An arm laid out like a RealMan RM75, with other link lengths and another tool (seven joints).
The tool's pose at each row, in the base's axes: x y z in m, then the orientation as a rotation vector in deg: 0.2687, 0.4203, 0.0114, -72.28, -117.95, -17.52; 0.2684, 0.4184, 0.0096, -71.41, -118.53, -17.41; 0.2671, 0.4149, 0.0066, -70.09, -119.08, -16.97; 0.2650, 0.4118, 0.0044, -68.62, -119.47, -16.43; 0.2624, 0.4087, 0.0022, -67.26, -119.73, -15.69; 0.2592, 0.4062, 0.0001, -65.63, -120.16, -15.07; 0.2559, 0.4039, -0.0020, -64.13, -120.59, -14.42; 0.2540, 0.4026, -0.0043, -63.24, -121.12, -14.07; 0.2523, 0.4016, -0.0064, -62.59, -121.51, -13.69; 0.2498, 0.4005, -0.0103, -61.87, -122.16, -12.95; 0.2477, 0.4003, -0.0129, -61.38, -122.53, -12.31; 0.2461, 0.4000, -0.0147, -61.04, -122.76, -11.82; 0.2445, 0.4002, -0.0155, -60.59, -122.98, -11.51; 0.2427, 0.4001, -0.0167, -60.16, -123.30, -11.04; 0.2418, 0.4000, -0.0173, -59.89, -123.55, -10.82
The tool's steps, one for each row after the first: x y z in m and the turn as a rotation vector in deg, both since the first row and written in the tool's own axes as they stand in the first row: -0.0024, -0.0009, 0.0005, 0.34, -0.14, -0.72; -0.0065, -0.0033, 0.0014, 1.11, -0.17, -1.60; -0.0095, -0.0064, 0.0023, 2.05, -0.06, -2.46; -0.0123, -0.0098, 0.0034, 3.10, 0.04, -3.15; -0.0145, -0.0135, 0.0050, 4.14, 0.14, -4.12; -0.0165, -0.0171, 0.0068, 5.15, 0.16, -5.00; -0.0184, -0.0190, 0.0086, 5.65, -0.04, -5.66; -0.0200, -0.0207, 0.0104, 6.09, -0.24, -6.10; -0.0227, -0.0228, 0.0137, 6.73, -0.74, -6.61; -0.0239, -0.0243, 0.0164, 7.27, -1.06, -6.88; -0.0249, -0.0255, 0.0183, 7.68, -1.29, -7.05; -0.0248, -0.0267, 0.0197, 8.03, -1.40, -7.32; -0.0252, -0.0281, 0.0213, 8.44, -1.66, -7.59; -0.0254, -0.0288, 0.0221, 8.64, -1.84, -7.80
